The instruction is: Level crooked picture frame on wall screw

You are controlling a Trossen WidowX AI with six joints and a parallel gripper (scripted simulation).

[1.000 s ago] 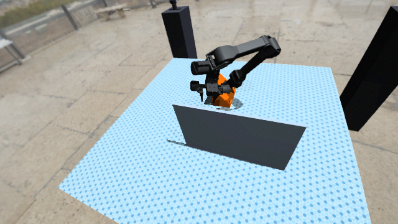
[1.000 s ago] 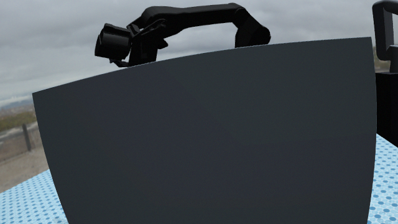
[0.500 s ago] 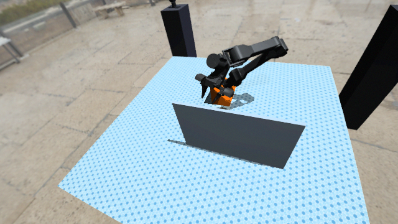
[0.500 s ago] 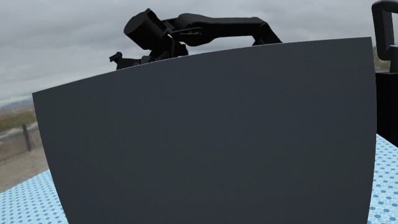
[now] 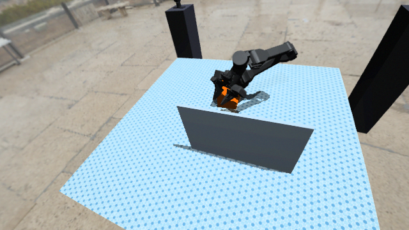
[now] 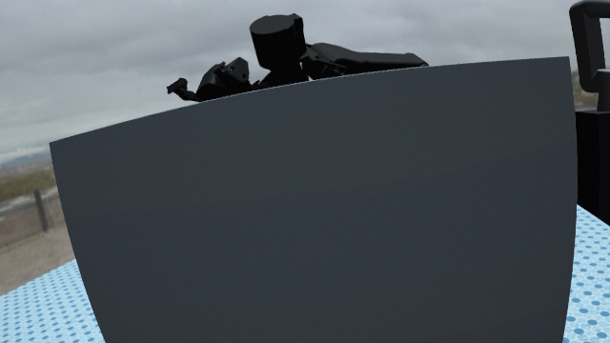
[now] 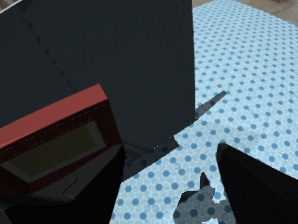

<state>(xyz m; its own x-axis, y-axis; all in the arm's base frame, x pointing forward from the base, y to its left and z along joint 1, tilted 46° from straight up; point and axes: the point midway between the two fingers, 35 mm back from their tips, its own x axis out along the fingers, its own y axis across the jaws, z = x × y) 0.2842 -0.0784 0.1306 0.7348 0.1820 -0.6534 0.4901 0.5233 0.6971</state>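
Right now the picture frame is 100 mm ahead of my gripper tip, 110 mm to the left of it and 70 mm below it. From my gripper tip the other things lie so: grey wall panel (110 mm ahead, 120 mm to the left, 70 mm below).
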